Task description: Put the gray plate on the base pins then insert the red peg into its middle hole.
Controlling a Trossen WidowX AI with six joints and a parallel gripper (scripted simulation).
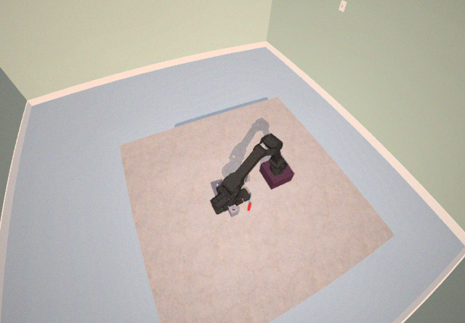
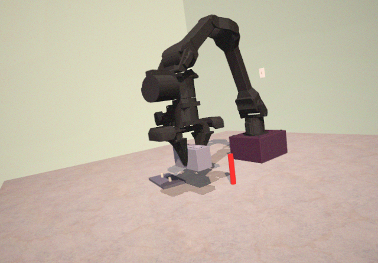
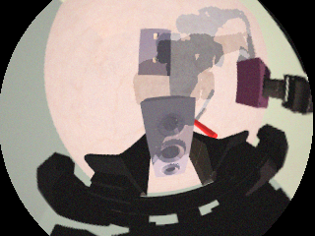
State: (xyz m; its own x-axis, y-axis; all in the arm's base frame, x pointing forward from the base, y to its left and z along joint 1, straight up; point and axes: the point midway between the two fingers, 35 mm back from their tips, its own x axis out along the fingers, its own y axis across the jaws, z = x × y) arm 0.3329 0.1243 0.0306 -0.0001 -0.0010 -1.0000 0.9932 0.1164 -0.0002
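Now: gripper tip 1 cm short of the gray base, 16 cm to the left of it and 7 cm above it. The rest, counted from my gripper tip: red peg 10 cm behind, 2 cm to the left, 4 cm below; then gray plate 3 cm above.
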